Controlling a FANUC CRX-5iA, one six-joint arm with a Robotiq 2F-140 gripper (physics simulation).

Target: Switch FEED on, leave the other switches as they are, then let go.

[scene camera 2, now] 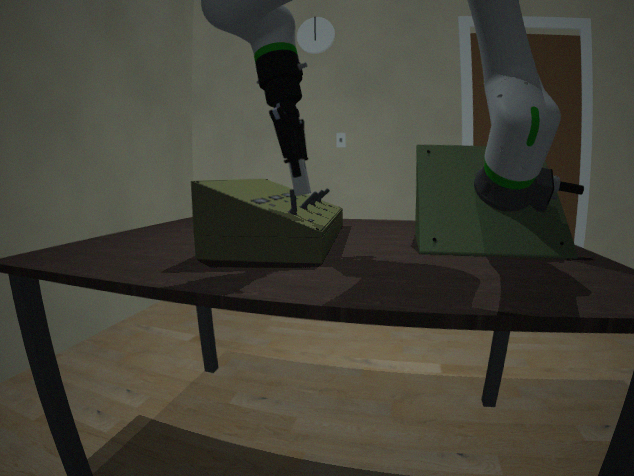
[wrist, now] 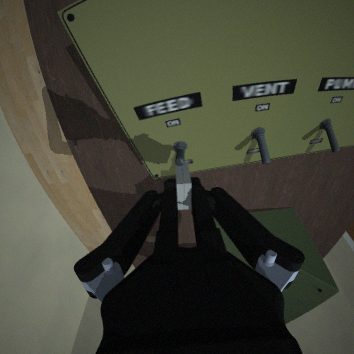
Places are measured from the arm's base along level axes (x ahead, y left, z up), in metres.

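Pixels of known places: gripper, fingertip midpoint: (scene camera 2: 303,194) (wrist: 181,172); arm's base, origin of the base link: (scene camera 2: 503,188).
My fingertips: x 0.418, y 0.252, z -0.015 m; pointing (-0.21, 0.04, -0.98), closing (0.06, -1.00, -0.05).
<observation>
For each thing: its top centre in the pictures, then the offset to it from my fingertips. "*": a spot on its surface instead. Level surfaces: height alone.
- FEED switch, middle of its top: (wrist: 179,163) (scene camera 2: 293,189) 0.020 m ahead, 0.004 m left, 0.011 m up
- VENT switch, surface spot: (wrist: 262,145) * 0.040 m ahead, 0.113 m right, 0.015 m down
- PUMP switch, surface spot: (wrist: 330,136) * 0.065 m ahead, 0.228 m right, 0.016 m down
- dark table, its level: 0.125 m down
The FEED switch (scene camera 2: 292,201) (wrist: 180,152) is a grey lever at the left end of the panel in the wrist view. It stands nearly straight out from the sloped face, steeper than the other levers. The VENT switch (wrist: 262,145) and the PUMP switch (wrist: 330,136), its label partly cut off, lean toward their OFF marks. My gripper (scene camera 2: 301,190) (wrist: 181,172) is shut and empty. Its fingertips are right at the FEED lever, on its OFF side; the wrist view does not clearly show whether they touch it.
The olive control box (scene camera 2: 256,243) (wrist: 200,55) stands on the dark table (scene camera 2: 128,245). A green angled panel (scene camera 2: 445,204) (wrist: 305,295) stands to its right in the scene view, behind the arm's base. The box's lower edge lies close to my fingertips.
</observation>
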